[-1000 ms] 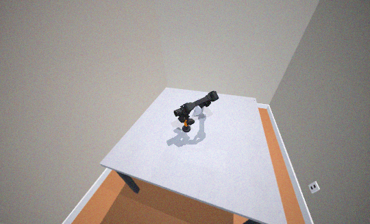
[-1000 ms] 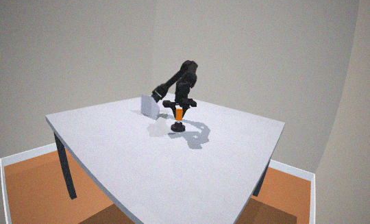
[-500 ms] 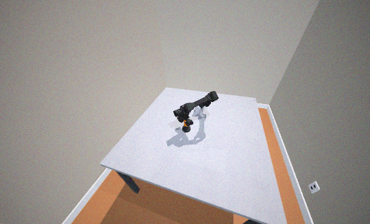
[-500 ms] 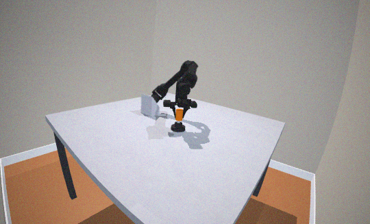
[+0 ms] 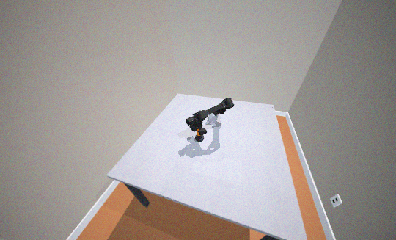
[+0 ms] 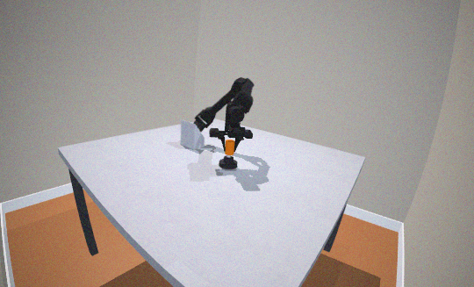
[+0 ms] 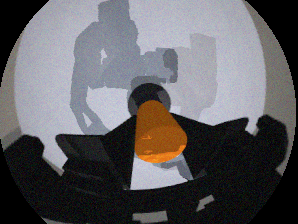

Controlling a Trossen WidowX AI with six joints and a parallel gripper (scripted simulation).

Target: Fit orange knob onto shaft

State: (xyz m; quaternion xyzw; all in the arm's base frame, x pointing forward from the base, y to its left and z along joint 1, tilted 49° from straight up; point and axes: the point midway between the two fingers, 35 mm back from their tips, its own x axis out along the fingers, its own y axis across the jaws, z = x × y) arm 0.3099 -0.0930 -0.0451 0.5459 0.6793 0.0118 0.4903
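Now: gripper tip 30 mm below the orange knob. Round my gripper tip: round pedestal (40 mm below).
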